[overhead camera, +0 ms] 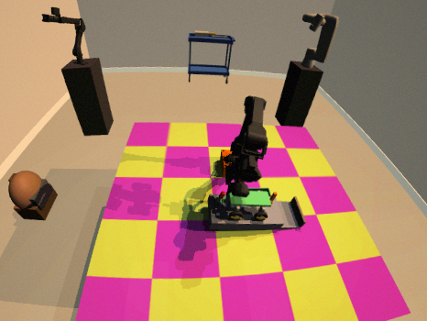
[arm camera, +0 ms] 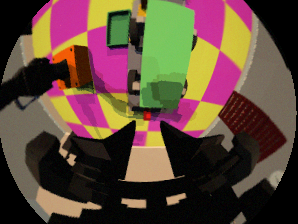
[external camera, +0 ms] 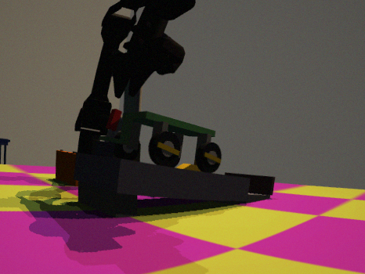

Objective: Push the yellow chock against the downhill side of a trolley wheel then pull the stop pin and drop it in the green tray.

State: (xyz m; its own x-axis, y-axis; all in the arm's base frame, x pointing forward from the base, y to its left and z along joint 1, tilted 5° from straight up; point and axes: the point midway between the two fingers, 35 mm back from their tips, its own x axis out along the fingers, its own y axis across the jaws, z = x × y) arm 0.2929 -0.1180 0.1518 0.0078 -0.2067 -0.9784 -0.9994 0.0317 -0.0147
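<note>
Right now the red-headed stop pin is 60 mm below my gripper tip and 20 mm to the right of it. Round my gripper tip: dark ramp: 150 mm below, 100 mm to the left, 30 mm ahead; trolley: 90 mm to the left, 80 mm below, 30 mm ahead; yellow chock: 210 mm to the left, 110 mm below, 10 mm behind.
</note>
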